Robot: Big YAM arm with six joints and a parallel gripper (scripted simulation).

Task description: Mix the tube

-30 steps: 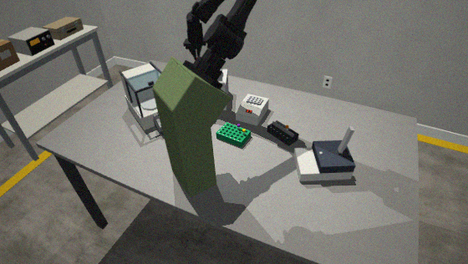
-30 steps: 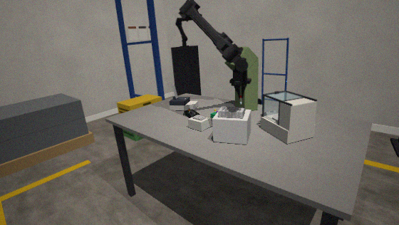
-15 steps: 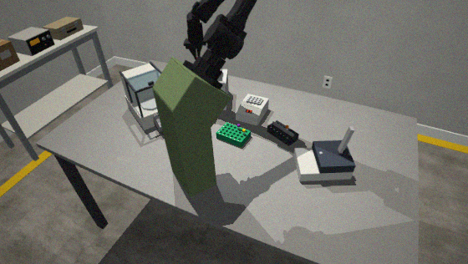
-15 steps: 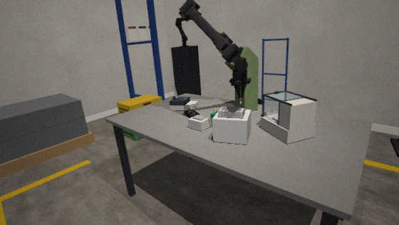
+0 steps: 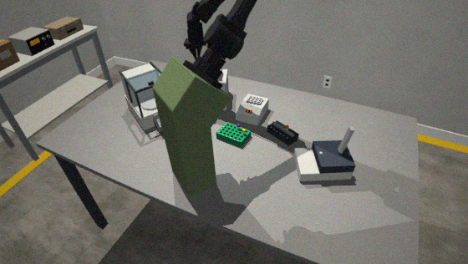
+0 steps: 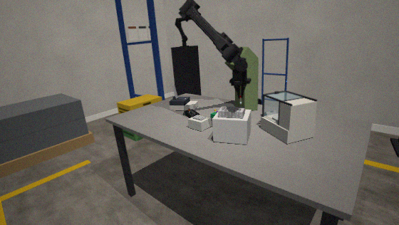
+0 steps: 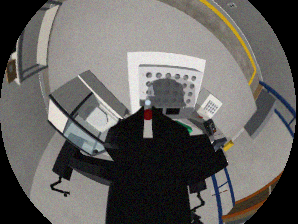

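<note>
Right now my hand is 2 cm above the tube B. Also, from my hand: green start key 15 cm behind, 8 cm to the right, 17 cm below; dry block DB 6 cm behind, 29 cm to the right, 20 cm below; grey shaking block 2 cm ahead, 4 cm to the right, 8 cm below.
</note>
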